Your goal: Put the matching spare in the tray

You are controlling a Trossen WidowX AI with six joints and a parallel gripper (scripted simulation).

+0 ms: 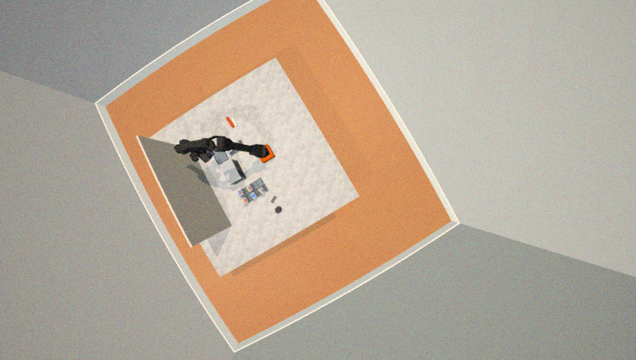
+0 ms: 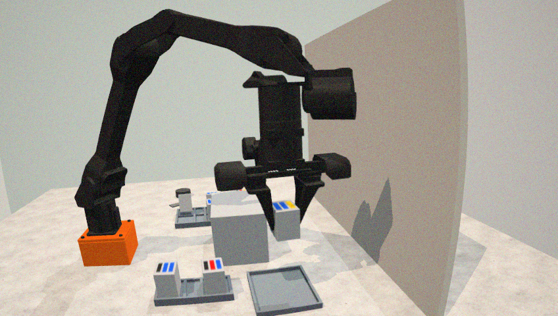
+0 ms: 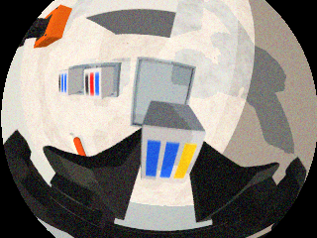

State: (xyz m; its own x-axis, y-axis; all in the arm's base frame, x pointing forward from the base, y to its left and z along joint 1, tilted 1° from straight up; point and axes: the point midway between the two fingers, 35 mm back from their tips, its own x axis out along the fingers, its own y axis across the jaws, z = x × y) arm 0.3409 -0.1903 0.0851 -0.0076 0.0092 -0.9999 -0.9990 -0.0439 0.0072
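Now: the grey tray 10 mm behind my gripper tip and 110 mm below it. From my gripper tip the other things lie so: tall beige panel: 190 mm ahead, 190 mm to the left, 110 mm above; then mounted unit: 60 mm behind, 200 mm to the left, 60 mm below; then rack: 110 mm behind, 390 mm to the left, 110 mm below.
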